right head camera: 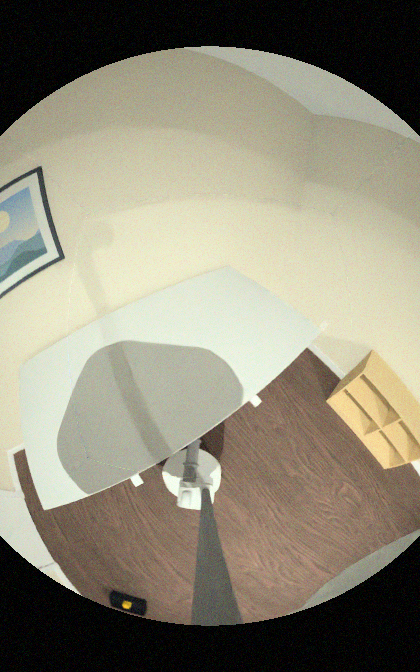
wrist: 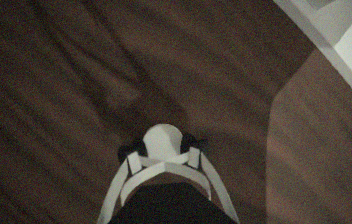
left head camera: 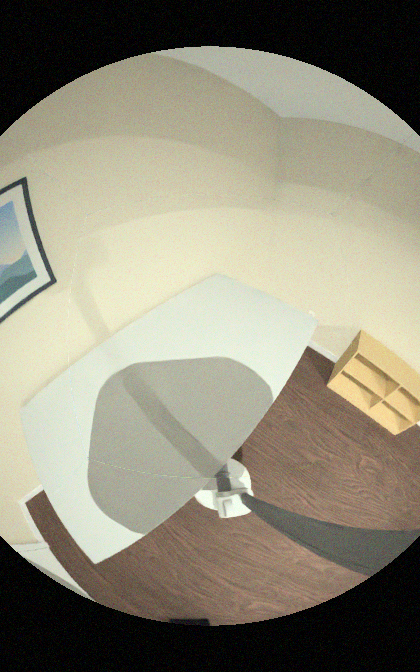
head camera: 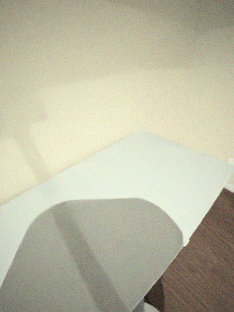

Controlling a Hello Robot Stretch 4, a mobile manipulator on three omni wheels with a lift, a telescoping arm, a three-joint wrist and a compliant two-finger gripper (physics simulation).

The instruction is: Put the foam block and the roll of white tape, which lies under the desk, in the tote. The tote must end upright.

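Places are measured from the robot's base along level axes (x right, y ahead, z up), in millimetres.
Pixels of known places: gripper, fingertip midpoint: (wrist: pixel 163 147).
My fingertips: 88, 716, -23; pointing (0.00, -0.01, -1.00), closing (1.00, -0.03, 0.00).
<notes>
Behind a point stands the place of what it marks, as x, y, z.
My gripper (wrist: pixel 163 147) @[88, 716, -23] is shut on the roll of white tape (wrist: pixel 163 139) @[89, 730, -3], which sits between the two dark fingertips in the wrist view, over the dark wood floor. Whether it touches the floor is hard to tell. The white desk (head camera: pixel 150 160) @[133, 828, 923] (left head camera: pixel 225 310) (right head camera: pixel 215 305) stands against the wall, and its top hides the gripper and tape from the head views. The foam block and the tote cannot be made out for certain in these views.
A pale straight-edged structure (wrist: pixel 322 44) @[301, 823, -14] crosses the wrist view's upper right. A wooden shelf unit (left head camera: pixel 351 345) (right head camera: pixel 352 375) stands right of the desk. A black object (right head camera: pixel 116 601) with a yellow patch lies on the floor at the right head view's bottom.
</notes>
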